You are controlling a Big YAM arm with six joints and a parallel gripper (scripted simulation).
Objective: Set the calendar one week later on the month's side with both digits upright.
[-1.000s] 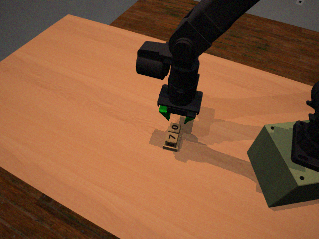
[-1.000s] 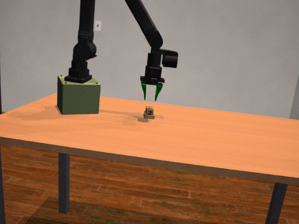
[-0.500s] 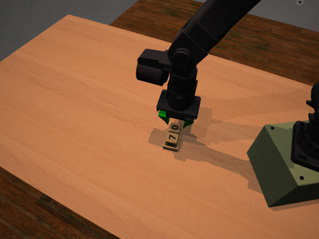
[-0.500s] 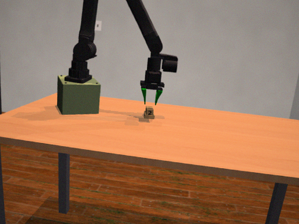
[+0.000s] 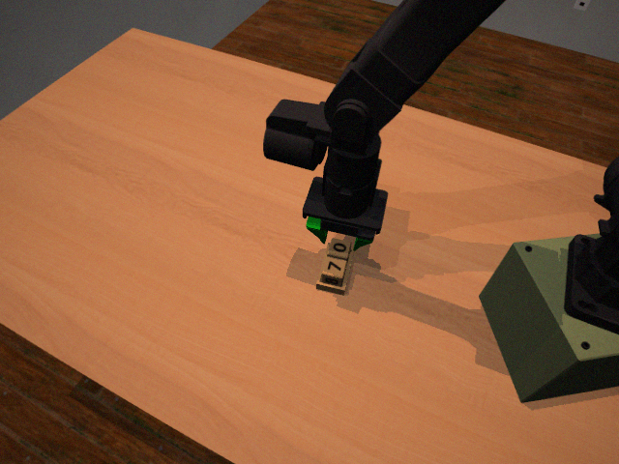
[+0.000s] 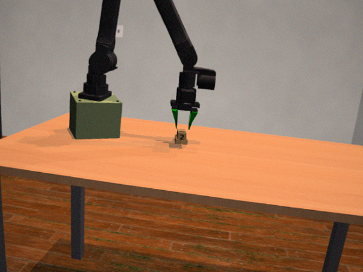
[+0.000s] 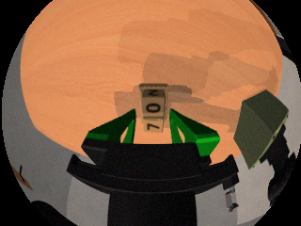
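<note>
Right now my hand is 10 mm past the tray, 20 mm to the right of it and 50 mm above it.
</note>
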